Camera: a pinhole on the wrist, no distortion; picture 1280 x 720 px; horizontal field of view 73.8 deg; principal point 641.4 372.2 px. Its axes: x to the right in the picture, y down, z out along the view. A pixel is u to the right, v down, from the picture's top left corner.
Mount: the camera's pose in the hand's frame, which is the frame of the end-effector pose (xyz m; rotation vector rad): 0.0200 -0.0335 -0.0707 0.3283 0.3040 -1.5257
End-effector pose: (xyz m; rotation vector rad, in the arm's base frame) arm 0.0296 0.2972 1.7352 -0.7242 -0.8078 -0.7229
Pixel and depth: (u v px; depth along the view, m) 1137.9 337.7 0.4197
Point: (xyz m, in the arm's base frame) -0.3832 0.2369 1.9659
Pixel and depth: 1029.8 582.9 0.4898
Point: -0.3485 0.2549 2.1172
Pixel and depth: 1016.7 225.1 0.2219
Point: -0.1808 0.2611 1.8260
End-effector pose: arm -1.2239 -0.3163 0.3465 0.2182 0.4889 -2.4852
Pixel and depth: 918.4 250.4 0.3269
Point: -1.3614 -0.1776 0.6026
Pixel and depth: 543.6 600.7 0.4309
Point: -1.4351 -0.4019 0.6774
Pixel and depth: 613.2 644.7 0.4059
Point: -1.4594 -0.3781 0.6463
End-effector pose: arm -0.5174 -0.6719 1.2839 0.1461 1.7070 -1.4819
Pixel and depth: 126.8 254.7 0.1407
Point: -0.4753 -0.7525 1.2999
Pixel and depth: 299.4 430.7 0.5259
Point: -0.3197 -1.1303 1.3200
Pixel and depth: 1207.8 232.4 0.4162
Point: -0.6490 -0.9575 1.6698
